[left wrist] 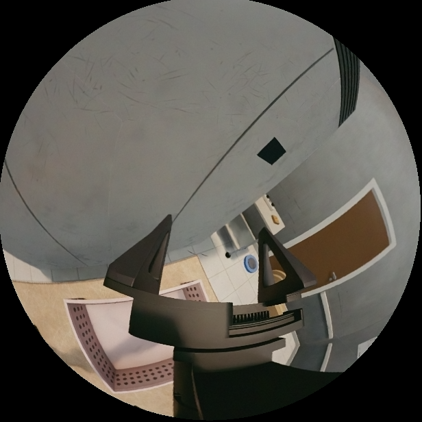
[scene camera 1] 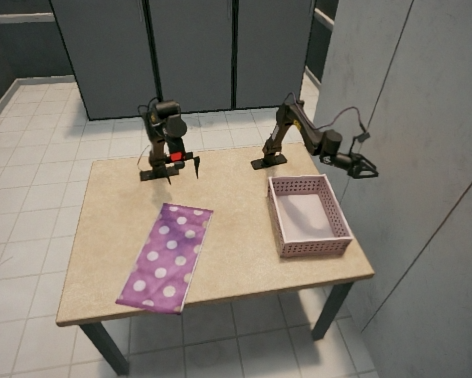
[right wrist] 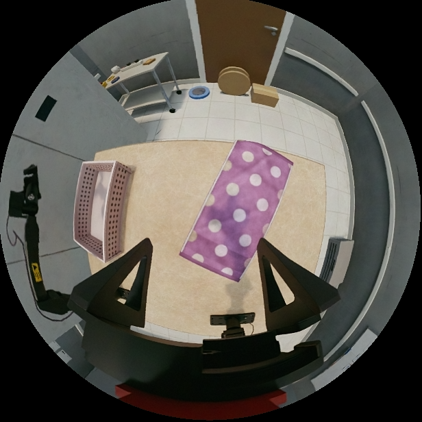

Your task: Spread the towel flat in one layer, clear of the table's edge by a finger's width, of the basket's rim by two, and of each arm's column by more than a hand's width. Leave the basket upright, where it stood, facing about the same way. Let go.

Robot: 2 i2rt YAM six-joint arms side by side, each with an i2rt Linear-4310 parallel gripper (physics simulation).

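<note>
The purple towel with white dots (scene camera 1: 167,257) (right wrist: 239,204) lies as a long, slanted, lightly wrinkled strip on the table (scene camera 1: 235,250) (right wrist: 155,200). Its near end in the scene view reaches the front edge, and one corner pokes slightly past it. I cannot tell whether layers are folded beneath. The pink basket (scene camera 1: 316,247) (left wrist: 142,375) (right wrist: 116,210) stands upright, apart from the towel. My right gripper (scene camera 1: 184,181) (right wrist: 203,244) is open and empty, above the table behind the towel's far end. My left gripper (scene camera 1: 374,173) (left wrist: 218,225) is open and empty, high beyond the basket's right side.
The right arm's base plate (scene camera 1: 159,173) and the left arm's base plate (scene camera 1: 268,162) sit at the table's back edge. A grey wall (scene camera 1: 420,150) (left wrist: 150,125) rises close beside the left gripper. A wheeled cart (right wrist: 156,77) stands on the floor beyond the table.
</note>
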